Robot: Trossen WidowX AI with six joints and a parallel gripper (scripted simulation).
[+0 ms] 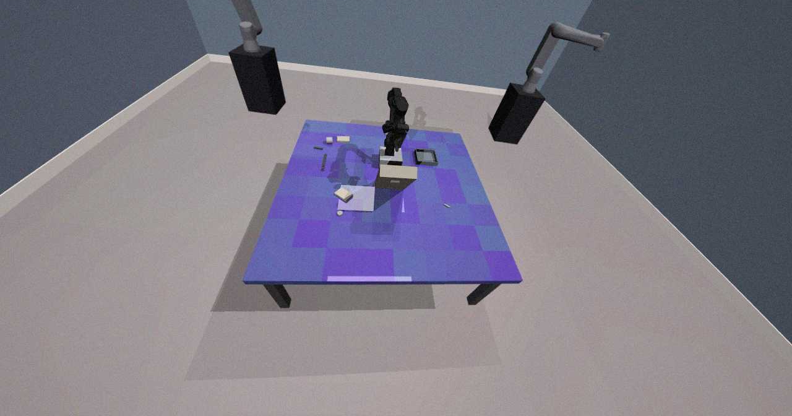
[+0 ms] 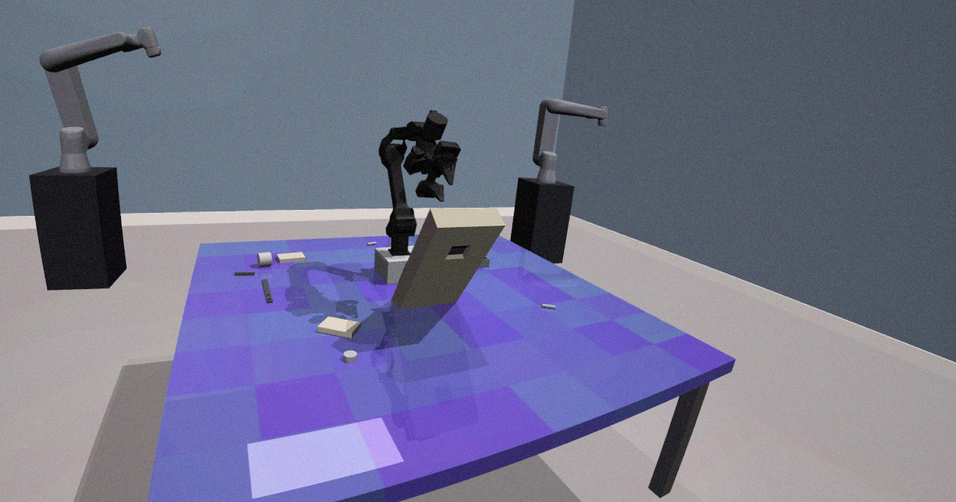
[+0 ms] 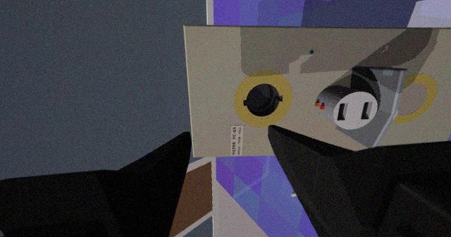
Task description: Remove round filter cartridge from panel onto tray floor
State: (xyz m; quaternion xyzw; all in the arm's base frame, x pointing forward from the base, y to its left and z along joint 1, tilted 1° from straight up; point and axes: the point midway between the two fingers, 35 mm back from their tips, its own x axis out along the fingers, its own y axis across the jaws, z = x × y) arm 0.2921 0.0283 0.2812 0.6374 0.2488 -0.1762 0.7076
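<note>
Right now my gripper tip is 160 mm above the filter cartridge and 30 mm past it. From my gripper tip the other things lie so: tan service panel: 180 mm below, 10 mm ahead; dark tray: 410 mm behind, 330 mm below, 250 mm to the left; small disc: 330 mm below, 270 mm to the right, 190 mm ahead.
</note>
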